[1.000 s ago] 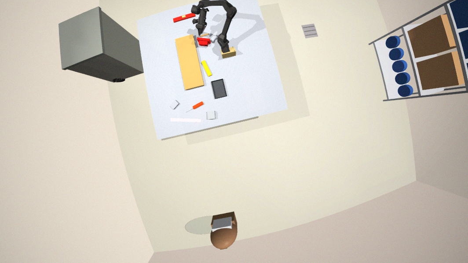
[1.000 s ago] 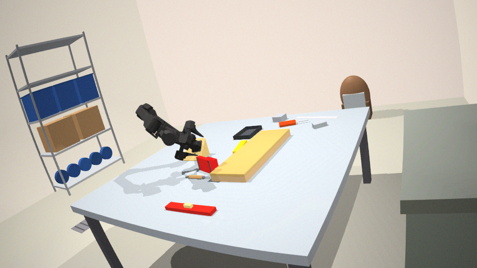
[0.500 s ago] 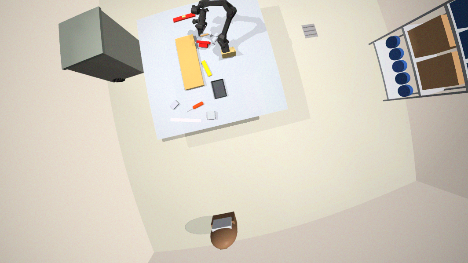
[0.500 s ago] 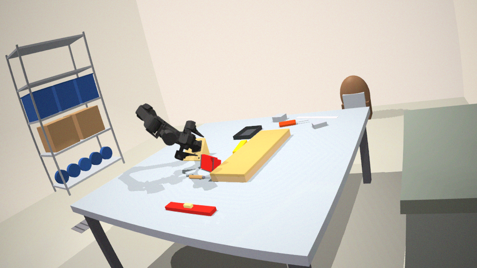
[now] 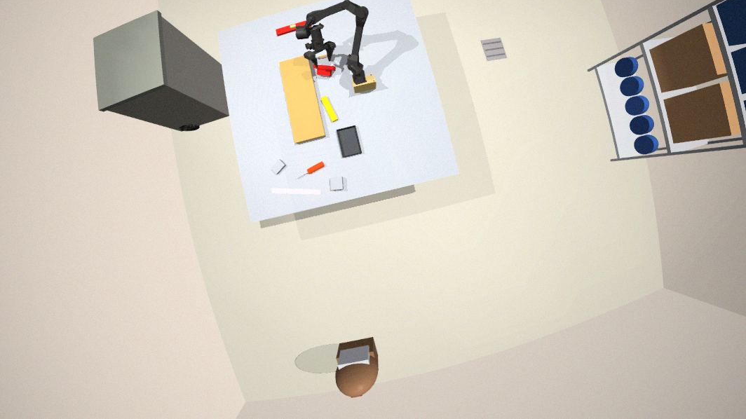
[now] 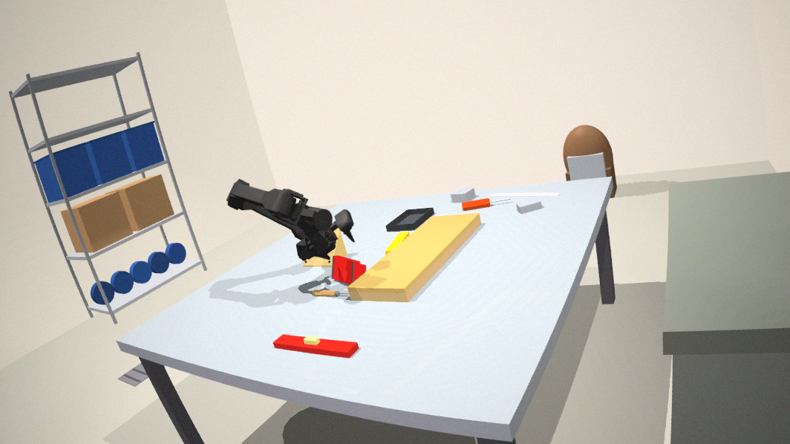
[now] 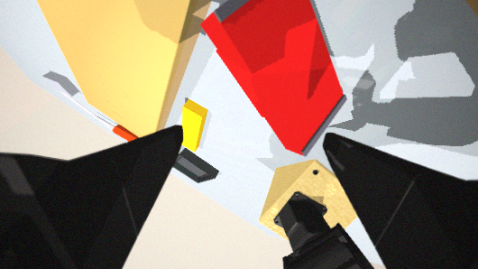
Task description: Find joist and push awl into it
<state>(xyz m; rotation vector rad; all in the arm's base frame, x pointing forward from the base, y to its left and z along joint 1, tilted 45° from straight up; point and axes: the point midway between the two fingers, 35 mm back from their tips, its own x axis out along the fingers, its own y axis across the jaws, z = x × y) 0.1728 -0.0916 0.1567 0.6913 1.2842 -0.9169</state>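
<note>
My gripper tip is 70 mm above the red stud finder and 20 mm to the right of it. Round my gripper tip: awl: 100 mm to the right, 90 mm below, 10 mm ahead; yellow block: 240 mm to the left, 90 mm below, 50 mm ahead; red level: 370 mm to the right, 110 mm ahead, 80 mm below.
</note>
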